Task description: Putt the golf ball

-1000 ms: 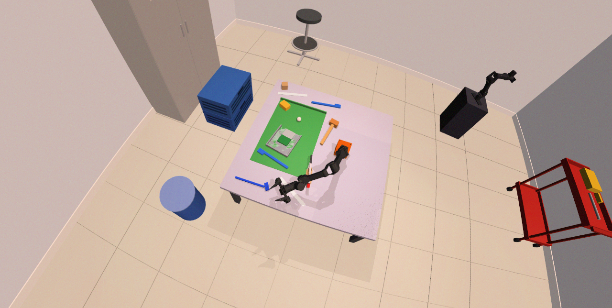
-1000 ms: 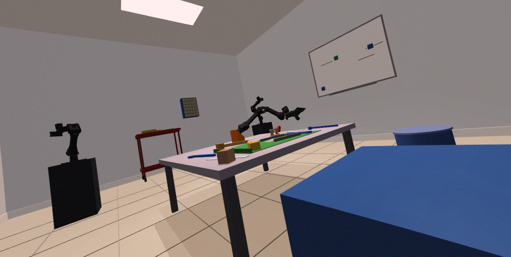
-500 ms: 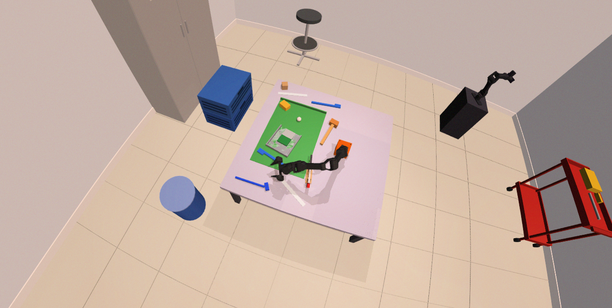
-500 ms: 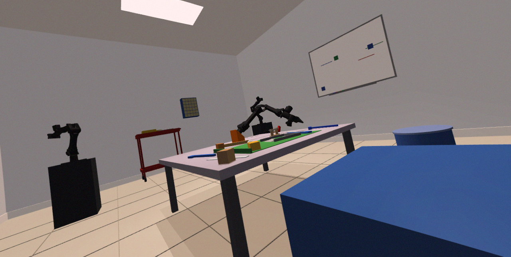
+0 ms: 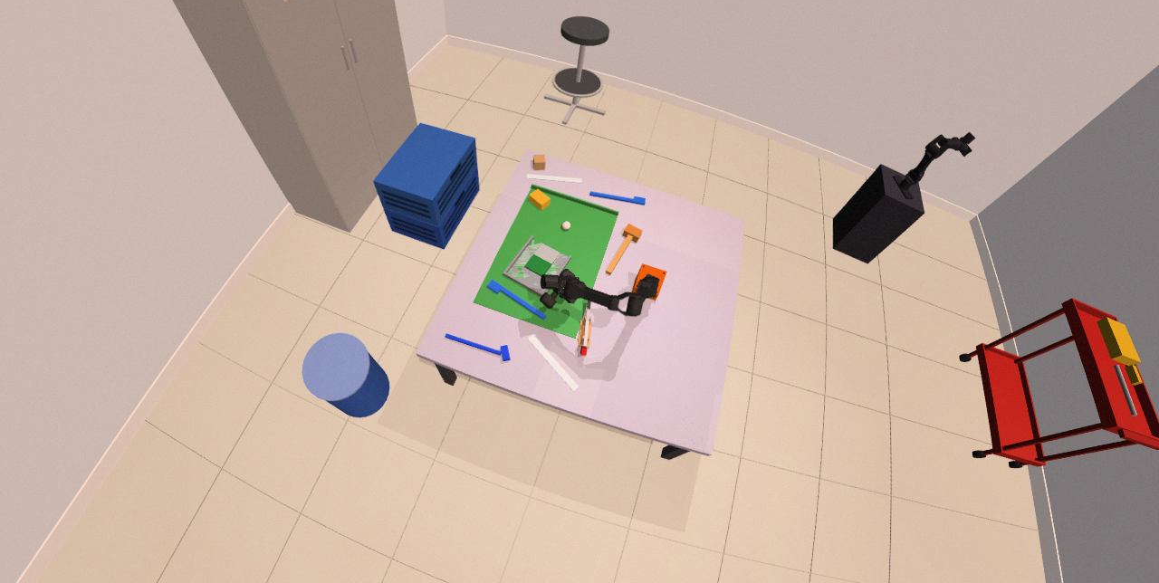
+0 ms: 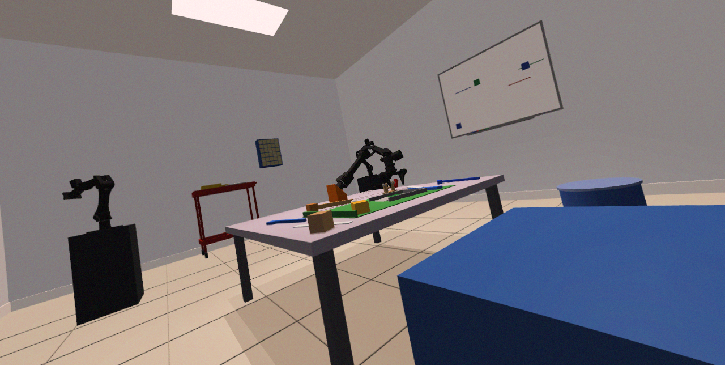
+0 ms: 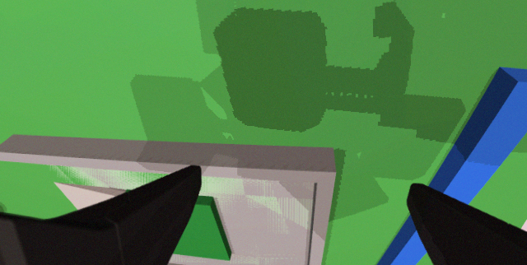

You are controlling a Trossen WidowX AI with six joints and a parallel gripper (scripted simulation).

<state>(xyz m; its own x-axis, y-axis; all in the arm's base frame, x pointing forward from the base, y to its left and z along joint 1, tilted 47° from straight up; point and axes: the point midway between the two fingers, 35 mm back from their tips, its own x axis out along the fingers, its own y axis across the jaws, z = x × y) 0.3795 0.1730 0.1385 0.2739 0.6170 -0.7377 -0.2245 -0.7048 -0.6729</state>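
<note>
Right now my gripper tip is 200 mm past the red putter, 90 mm to the right of it and 10 mm below it. The rest, counted from my gripper tip: blue putter 340 mm to the left, 180 mm ahead, 40 mm below; then white golf ball 390 mm to the right, 80 mm ahead, 30 mm below; then orange block 480 mm to the right, 270 mm ahead, 30 mm below.
</note>
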